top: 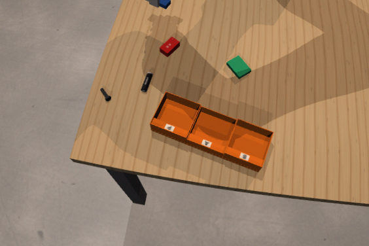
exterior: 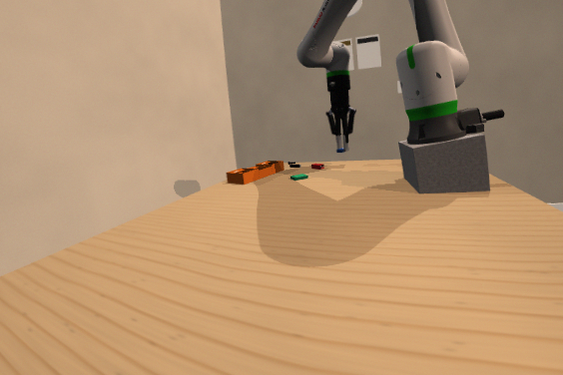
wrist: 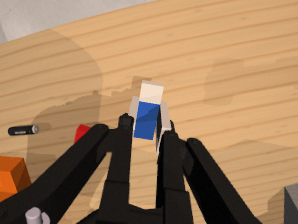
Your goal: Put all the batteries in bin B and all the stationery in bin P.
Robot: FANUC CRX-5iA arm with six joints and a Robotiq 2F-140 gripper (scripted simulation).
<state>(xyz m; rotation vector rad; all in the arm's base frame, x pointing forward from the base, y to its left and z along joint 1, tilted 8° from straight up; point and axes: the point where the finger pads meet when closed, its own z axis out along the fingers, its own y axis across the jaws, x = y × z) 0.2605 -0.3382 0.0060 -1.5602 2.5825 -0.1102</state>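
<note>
Right now my hand is 21 cm to the right of the green pad, 15 cm short of it and 9 cm above it. The rest, counted from my hand: white-and-blue eraser 3 cm below, 1 cm to the right; then red battery pack 10 cm ahead, 9 cm below, 5 cm to the left; then black cylindrical battery 21 cm ahead, 9 cm below, 1 cm to the right.
</note>
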